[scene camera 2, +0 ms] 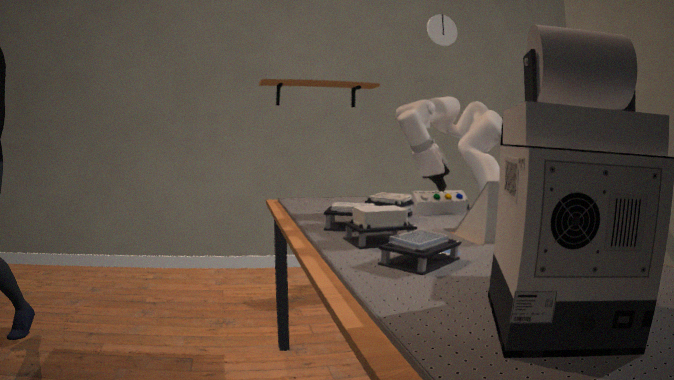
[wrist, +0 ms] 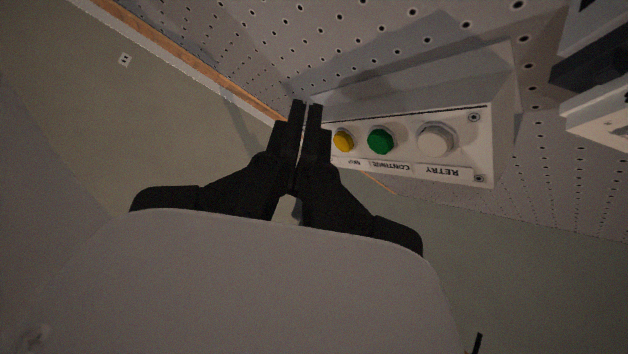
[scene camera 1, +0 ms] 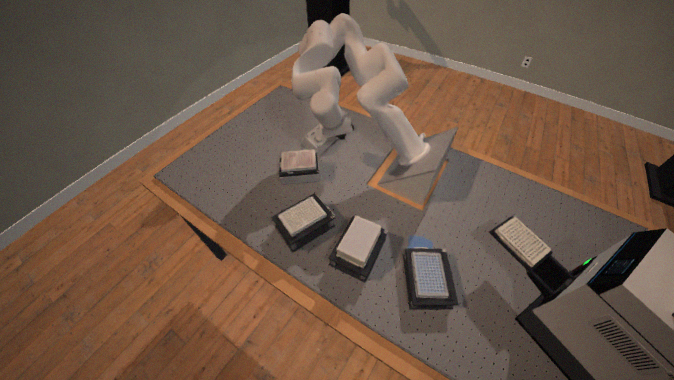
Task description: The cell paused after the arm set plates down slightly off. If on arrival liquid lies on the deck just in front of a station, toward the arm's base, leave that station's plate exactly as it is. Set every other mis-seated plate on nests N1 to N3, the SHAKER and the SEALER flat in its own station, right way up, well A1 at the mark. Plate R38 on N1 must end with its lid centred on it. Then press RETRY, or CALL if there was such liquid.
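Note:
My gripper is shut and empty, its tips over the blue-button end of the white button box. The RETRY button is white; the blue button is hidden in the wrist view. Blue liquid lies on the deck on the base side of the station with the blue plate. A thick white plate, a cream plate and a reddish plate sit on stations. Another cream plate lies at the sealer. Labels and fine seating cannot be read.
The large grey sealer stands at the right. The arm's wedge-shaped base mount stands near the box. Green and yellow buttons sit between the white and blue ones. A reddish plate's corner shows at the right of the wrist view.

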